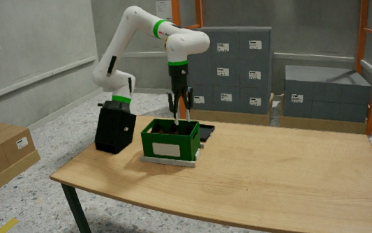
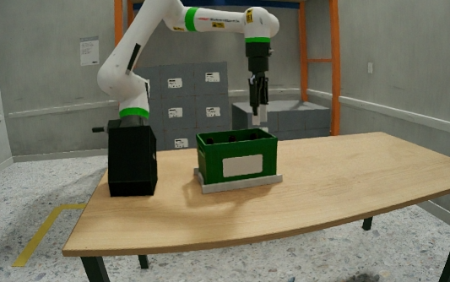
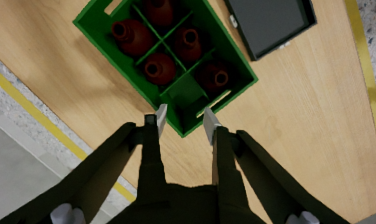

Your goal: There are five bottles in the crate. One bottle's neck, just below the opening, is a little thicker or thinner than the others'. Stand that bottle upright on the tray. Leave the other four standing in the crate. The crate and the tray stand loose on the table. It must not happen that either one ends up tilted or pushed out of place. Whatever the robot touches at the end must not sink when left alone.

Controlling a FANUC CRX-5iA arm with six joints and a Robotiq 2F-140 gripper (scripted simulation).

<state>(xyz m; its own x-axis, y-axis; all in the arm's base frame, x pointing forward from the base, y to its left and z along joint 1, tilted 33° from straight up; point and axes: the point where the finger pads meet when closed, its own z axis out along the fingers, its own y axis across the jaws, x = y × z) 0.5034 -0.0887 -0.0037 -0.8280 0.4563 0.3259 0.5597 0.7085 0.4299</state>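
The green crate lies 90 mm behind my hand, 30 mm to the left of it and 170 mm below it. Round my hand: brown bottle (190 mm behind, 50 mm to the left, 170 mm below); dark tray (110 mm behind, 310 mm to the left, 240 mm below).
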